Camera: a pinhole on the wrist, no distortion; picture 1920 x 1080 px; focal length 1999.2 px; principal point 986.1 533.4 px. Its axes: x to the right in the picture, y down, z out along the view. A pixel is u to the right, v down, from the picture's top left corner.
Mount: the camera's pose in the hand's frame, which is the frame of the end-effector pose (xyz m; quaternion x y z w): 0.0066 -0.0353 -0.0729 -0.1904 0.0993 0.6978 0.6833
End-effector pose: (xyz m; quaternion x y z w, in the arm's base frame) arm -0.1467 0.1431 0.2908 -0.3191 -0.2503 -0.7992 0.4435
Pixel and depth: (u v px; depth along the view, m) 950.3 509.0 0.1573
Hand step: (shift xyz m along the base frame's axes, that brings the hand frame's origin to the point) 0.0470 0.0433 0.0420
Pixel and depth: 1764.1 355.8 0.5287
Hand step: 0.4190 0.0572 0.2540
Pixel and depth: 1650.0 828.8 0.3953
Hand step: 0.3146 0.0950 0.1052
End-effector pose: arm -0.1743 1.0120 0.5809 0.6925 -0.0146 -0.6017 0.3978
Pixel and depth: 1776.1 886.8 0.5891
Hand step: -0.1609 -0.3828 0.3875
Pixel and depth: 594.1 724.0 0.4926
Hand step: -0.3407 -0.2132 0.1426
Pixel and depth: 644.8 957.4 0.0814
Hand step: -0.0171 0.0194 0.0083
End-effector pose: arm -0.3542 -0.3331 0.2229 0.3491 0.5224 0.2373 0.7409
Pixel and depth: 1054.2 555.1 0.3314
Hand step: 0.1973 -0.0198 0.1532
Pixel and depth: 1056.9 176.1 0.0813
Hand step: 0.0050 0.0074 -0.0057
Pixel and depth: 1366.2 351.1 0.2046
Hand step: 0.0941 0.0256 0.0851
